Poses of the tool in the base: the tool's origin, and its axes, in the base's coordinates. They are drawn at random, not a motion.
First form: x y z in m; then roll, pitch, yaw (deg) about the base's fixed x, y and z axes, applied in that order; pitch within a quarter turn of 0, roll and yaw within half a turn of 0.
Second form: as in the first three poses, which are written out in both.
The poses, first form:
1: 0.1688 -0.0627 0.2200 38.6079 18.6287 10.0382
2: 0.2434 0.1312 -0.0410 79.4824 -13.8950 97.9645
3: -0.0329 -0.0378 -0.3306 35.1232 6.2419 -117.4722
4: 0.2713 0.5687 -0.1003 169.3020 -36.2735 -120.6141
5: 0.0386 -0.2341 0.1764 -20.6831 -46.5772 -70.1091
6: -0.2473 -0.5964 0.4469 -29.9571 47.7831 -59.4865
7: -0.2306 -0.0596 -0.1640 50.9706 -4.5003 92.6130
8: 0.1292 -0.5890 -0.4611 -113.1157 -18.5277 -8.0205
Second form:
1: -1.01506 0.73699 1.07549 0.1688 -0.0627 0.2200
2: 0.09445 1.39266 1.81729 0.2434 0.1312 -0.0410
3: 2.81547 0.62139 1.38293 -0.0329 -0.0378 -0.3306
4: -2.41419 2.48518 2.89384 0.2713 0.5687 -0.1003
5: 1.43860 0.87229 -2.81900 0.0386 -0.2341 0.1764
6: -0.37692 0.94940 -0.42539 -0.2473 -0.5964 0.4469
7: -0.01791 0.89210 1.67177 -0.2306 -0.0596 -0.1640
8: 1.29599 1.95222 -1.92023 0.1292 -0.5890 -0.4611
